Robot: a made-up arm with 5 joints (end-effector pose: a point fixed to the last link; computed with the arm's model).
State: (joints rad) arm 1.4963 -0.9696 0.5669 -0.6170 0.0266
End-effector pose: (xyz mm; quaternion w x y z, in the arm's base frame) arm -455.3 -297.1 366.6 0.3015 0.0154 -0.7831 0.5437
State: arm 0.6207 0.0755 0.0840 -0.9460 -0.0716
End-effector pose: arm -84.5 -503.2 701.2 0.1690 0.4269 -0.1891 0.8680
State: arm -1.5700 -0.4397 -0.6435 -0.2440 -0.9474
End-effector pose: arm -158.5 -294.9 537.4 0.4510 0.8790 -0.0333 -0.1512
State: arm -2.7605 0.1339 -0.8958 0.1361 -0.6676
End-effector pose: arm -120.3 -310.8 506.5 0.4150 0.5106 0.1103 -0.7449
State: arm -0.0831 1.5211 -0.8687 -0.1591 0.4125
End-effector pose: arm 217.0 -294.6 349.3 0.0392 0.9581 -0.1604 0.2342
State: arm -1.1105 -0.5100 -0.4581 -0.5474 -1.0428
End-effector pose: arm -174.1 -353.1 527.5 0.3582 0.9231 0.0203 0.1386
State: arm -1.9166 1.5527 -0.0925 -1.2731 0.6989
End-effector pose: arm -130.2 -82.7 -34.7 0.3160 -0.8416 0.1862 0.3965
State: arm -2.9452 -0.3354 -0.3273 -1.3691 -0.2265
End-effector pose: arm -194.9 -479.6 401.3 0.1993 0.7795 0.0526 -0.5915
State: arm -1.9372 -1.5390 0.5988 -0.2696 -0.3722
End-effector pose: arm 218.1 -83.3 458.7 0.8105 0.2018 0.5063 -0.2144
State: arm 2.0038 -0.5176 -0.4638 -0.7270 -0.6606
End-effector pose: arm -68.3 -388.6 417.3 0.1031 0.1637 0.4009 -0.8955
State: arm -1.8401 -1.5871 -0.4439 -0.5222 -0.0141
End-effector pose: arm -54.1 -117.7 617.1 0.9633 0.2551 -0.0803 0.0220
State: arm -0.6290 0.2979 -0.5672 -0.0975 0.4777
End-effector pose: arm -36.2 -472.2 405.0 0.4711 0.6725 -0.5625 0.0971
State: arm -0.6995 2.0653 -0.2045 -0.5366 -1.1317
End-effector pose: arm 248.3 -131.8 214.3 0.6430 -0.4136 -0.4840 -0.4258
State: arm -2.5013 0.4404 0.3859 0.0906 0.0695
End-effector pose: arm -37.5 -447.2 188.8 0.4879 0.7862 0.3211 -0.2015
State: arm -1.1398 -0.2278 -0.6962 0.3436 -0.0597
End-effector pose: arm -130.1 -305.3 517.5 0.7470 0.5195 -0.3855 -0.1534
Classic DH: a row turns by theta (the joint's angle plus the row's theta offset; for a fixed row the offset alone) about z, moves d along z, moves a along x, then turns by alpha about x. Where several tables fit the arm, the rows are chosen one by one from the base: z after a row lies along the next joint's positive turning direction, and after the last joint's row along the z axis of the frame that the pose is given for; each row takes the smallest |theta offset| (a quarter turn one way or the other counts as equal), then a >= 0, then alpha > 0; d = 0 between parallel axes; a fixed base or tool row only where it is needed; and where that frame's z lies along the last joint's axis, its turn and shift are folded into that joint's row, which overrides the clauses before.
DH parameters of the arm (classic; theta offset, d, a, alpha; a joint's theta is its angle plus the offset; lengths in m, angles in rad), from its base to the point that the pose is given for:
base (fixed): 0 0.46 -0.11 1.5708
joint 1: 0 0.177 0.124 -1.5708
joint 2: 1.5708 0.147 0.012 -1.5708
joint 3: 0 -0.007 -0.176 -1.5708
joint 4: 1.1299 -0.0203 -0.2298 -0.7491
joint 5: 0.5724 0.0493 0.0672 -0.9073
tool (fixed): 1.193 -0.0234 0 0

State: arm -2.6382 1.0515 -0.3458 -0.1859 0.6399
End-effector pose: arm -383.6 -428.8 237.2 0.4615 0.6249 0.0145 -0.6295
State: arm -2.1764 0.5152 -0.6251 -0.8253 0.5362
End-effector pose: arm -308.4 -437.2 252.1 0.3950 0.7149 -0.2611 -0.5145
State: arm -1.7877 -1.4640 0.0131 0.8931 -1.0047
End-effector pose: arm -6.6 -38.5 406.9 0.9369 -0.0475 0.1239 -0.3235
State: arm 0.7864 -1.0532 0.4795 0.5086 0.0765
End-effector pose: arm -360.3 -119.7 568.4 0.5488 -0.1404 -0.8231 0.0401
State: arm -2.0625 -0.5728 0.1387 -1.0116 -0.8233
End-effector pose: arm 68.7 -448.6 441.9 0.1472 0.8707 0.3803 -0.2748
